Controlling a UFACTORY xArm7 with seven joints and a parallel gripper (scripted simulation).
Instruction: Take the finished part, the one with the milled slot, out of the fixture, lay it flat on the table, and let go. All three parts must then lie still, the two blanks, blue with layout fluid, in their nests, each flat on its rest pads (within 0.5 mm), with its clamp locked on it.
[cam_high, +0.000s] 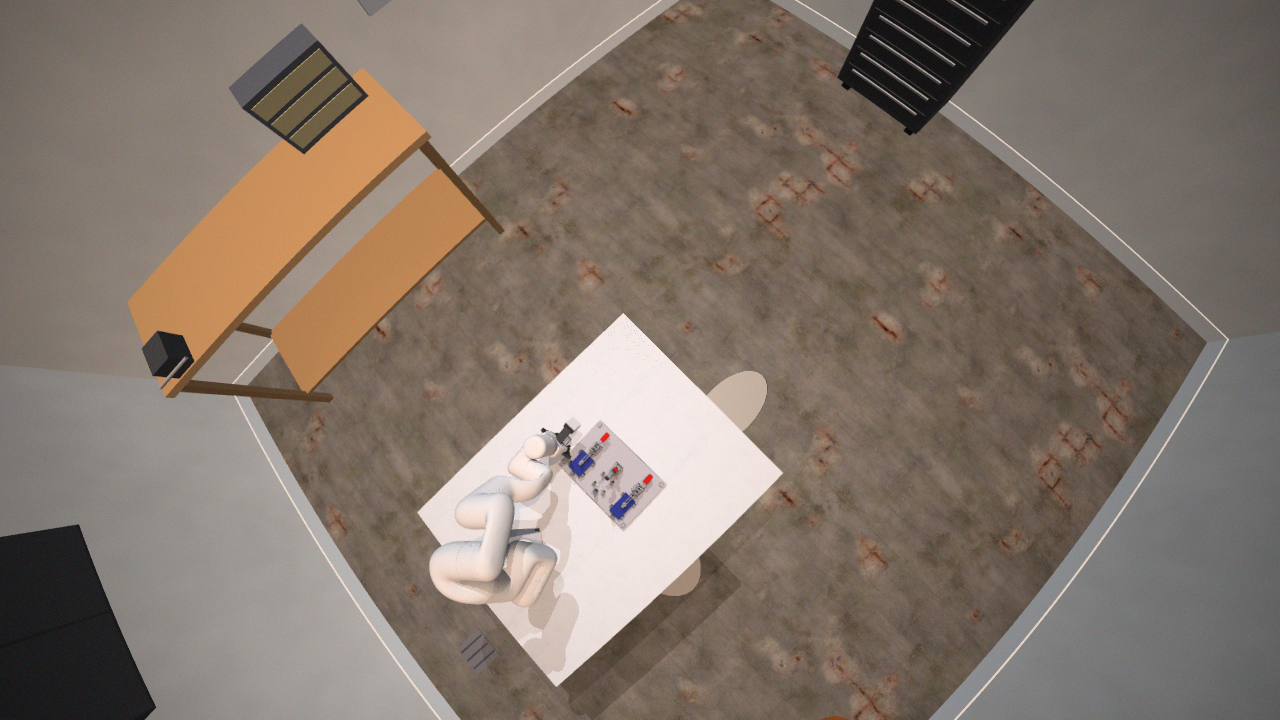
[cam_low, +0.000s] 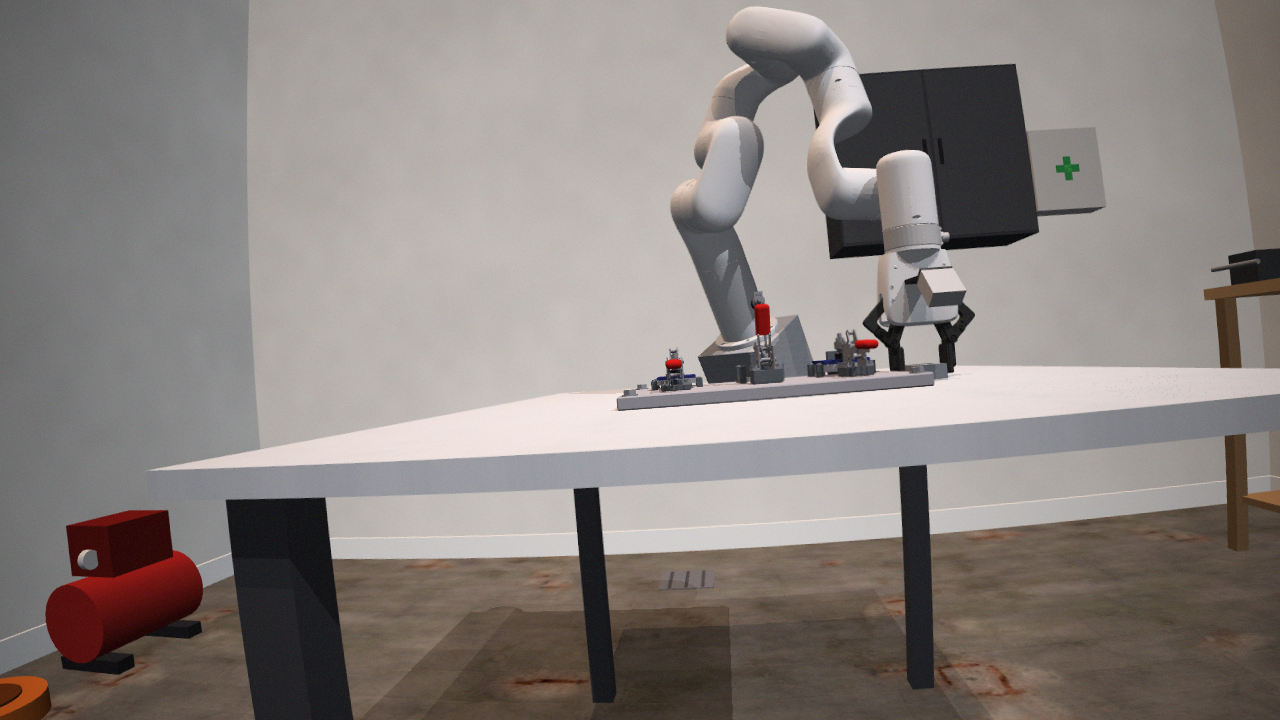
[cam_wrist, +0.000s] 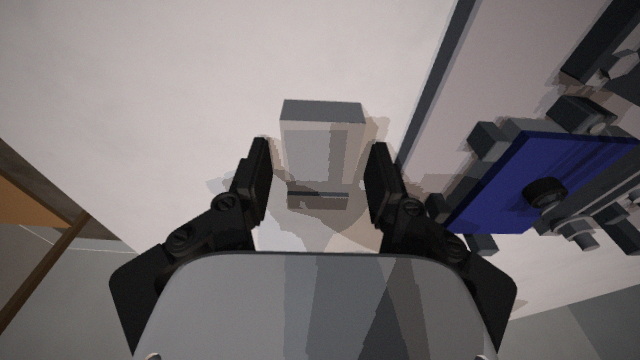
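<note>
My hand is 1 cm past the grey finished part and 1 cm above it. Also, from my hand: fixture plate (22 cm to the right, 7 cm ahead, 1 cm below); blue blank (33 cm to the right, 2 cm ahead).
</note>
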